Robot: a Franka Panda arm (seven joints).
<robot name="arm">
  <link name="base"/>
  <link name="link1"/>
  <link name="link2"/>
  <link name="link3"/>
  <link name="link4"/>
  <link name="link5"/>
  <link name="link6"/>
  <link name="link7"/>
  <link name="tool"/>
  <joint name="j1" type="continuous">
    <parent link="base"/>
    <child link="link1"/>
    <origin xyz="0 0 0.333" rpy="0 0 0"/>
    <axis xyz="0 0 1"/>
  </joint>
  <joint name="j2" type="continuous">
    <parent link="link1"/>
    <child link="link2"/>
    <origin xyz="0 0 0" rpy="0 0 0"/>
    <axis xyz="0 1 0"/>
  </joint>
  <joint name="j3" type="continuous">
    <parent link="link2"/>
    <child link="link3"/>
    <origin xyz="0 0 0.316" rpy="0 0 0"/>
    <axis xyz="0 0 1"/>
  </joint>
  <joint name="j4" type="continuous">
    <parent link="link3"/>
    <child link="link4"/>
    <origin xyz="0.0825 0 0" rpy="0 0 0"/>
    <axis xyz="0 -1 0"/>
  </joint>
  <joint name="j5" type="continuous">
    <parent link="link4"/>
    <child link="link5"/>
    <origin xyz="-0.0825 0 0.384" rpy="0 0 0"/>
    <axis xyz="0 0 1"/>
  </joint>
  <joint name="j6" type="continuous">
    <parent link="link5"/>
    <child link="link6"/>
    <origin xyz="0 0 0" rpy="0 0 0"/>
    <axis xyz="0 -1 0"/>
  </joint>
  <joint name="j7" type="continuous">
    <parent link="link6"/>
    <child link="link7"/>
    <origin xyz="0.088 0 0" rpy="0 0 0"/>
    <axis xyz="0 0 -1"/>
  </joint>
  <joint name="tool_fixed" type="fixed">
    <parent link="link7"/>
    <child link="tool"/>
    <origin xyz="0 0 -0.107" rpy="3.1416 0 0"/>
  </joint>
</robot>
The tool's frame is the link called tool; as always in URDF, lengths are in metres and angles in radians. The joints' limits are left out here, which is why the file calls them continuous.
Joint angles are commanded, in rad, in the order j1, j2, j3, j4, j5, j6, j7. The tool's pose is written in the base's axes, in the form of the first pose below.
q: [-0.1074 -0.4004 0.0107 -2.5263 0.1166 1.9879 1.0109]
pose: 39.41 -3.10 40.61 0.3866 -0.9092 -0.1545 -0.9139 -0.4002 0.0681
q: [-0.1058 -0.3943 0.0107 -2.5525 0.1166 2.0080 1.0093]
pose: 39.02 -3.03 39.36 0.3858 -0.9087 -0.1594 -0.9125 -0.4013 0.0791
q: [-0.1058 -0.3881 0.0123 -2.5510 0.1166 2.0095 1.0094]
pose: 39.12 -2.98 39.20 0.3864 -0.9083 -0.1603 -0.9118 -0.4024 0.0823
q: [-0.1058 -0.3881 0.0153 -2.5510 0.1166 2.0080 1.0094]
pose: 39.11 -2.86 39.18 0.3888 -0.9073 -0.1601 -0.9105 -0.4050 0.0841
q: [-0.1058 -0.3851 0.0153 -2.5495 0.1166 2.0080 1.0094]
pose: 39.17 -2.87 39.13 0.3885 -0.9073 -0.1609 -0.9103 -0.4050 0.0854
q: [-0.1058 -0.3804 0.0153 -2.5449 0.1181 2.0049 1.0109]
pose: 39.29 -2.86 39.13 0.3862 -0.9078 -0.1635 -0.9109 -0.4033 0.0876
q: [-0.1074 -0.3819 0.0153 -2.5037 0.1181 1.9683 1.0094]
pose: 39.90 -2.92 40.74 0.3905 -0.9061 -0.1627 -0.9100 -0.4067 0.0808
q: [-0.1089 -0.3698 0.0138 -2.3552 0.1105 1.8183 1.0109]
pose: 41.56 -3.03 45.85 0.4013 -0.9000 -0.1703 -0.9030 -0.4199 0.0910
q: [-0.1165 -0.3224 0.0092 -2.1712 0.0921 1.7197 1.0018]
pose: 44.20 -3.87 51.57 0.4189 -0.8969 -0.1417 -0.9004 -0.4305 0.0629
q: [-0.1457 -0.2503 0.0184 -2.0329 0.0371 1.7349 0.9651]
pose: 47.39 -5.65 54.85 0.4524 -0.8902 -0.0533 -0.8908 -0.4540 0.0212
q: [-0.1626 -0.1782 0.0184 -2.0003 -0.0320 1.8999 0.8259]
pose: 50.81 -7.56 54.32 0.5698 -0.8181 0.0777 -0.8186 -0.5734 -0.0338
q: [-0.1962 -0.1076 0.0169 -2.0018 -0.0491 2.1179 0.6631]
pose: 53.88 -9.96 52.75 0.6594 -0.7236 0.2041 -0.7217 -0.6853 -0.0981
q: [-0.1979 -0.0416 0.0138 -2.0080 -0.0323 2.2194 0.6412]
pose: 55.76 -10.48 49.88 0.6634 -0.7156 0.2185 -0.7082 -0.6948 -0.1252
